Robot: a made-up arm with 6 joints.
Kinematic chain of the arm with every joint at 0, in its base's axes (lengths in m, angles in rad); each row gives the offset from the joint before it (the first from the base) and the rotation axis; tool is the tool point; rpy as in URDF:
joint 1: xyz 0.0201 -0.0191 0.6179 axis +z
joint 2: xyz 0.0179 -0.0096 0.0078 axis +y
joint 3: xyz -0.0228 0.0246 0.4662 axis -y
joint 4: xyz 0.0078 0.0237 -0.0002 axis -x
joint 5: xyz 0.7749 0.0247 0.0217 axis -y
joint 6: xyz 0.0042 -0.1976 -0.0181 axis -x
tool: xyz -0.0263 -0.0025 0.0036 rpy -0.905 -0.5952 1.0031
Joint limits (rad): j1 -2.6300..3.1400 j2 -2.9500..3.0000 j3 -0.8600..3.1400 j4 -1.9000..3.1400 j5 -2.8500..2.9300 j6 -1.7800..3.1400
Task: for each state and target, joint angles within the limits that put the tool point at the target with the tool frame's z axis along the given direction. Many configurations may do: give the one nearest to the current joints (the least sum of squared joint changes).
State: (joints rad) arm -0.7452 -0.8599 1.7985 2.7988 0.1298 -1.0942
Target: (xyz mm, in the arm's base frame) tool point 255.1 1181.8 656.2 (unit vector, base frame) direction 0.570 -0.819 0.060
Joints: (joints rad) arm -1.6065 -1.4091 1.6447 2.5800 -0.1632 -1.2288
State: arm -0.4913 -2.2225 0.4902 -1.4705 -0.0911 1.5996
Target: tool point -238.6 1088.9 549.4 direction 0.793 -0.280 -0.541
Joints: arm -1.2869 -2.1276 0.9855 -1.6791 0.6538 1.8709
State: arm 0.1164 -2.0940 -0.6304 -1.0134 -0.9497 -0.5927
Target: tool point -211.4 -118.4 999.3 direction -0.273 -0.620 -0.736
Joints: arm 0.0391 -2.5238 -0.7914 -0.8255 -0.2733 -0.4611
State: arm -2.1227 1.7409 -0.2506 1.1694 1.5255 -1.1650
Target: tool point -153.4 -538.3 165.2 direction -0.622 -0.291 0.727
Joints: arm -2.0120 0.8575 -0.6968 1.7613 0.9560 -1.2634
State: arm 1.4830 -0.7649 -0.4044 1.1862 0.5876 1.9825
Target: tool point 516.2 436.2 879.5 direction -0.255 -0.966 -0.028
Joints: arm 0.7193 -0.1713 -0.6461 1.4420 0.2441 2.2194
